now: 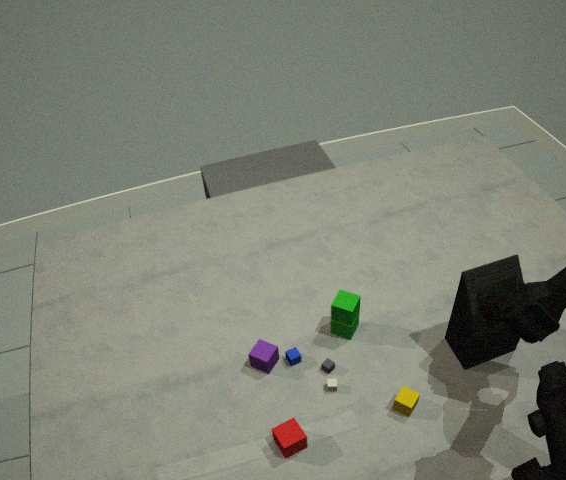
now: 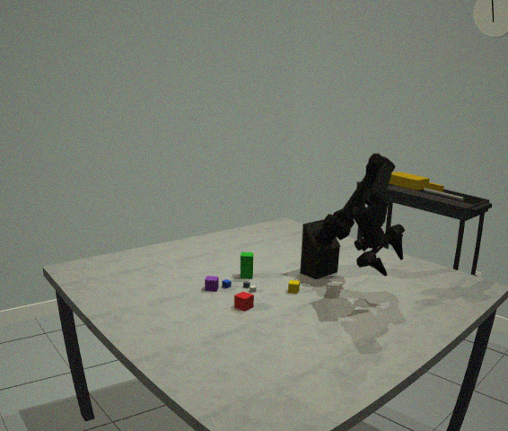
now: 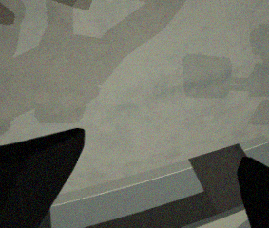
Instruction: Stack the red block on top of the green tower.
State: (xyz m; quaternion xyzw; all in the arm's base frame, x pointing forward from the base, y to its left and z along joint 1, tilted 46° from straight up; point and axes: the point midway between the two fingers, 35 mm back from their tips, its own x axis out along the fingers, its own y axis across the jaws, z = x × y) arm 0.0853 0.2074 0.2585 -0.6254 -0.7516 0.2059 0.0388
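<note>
Now: the red block 32 cm ahead of my gripper tip, 33 cm to the right of it and 11 cm below it. The rest, counted from my gripper tip: yellow block (11 cm ahead, 31 cm to the right, 12 cm below); pale block (21 cm ahead, 40 cm to the right, 12 cm below); grey block (20 cm ahead, 44 cm to the right, 12 cm below).
</note>
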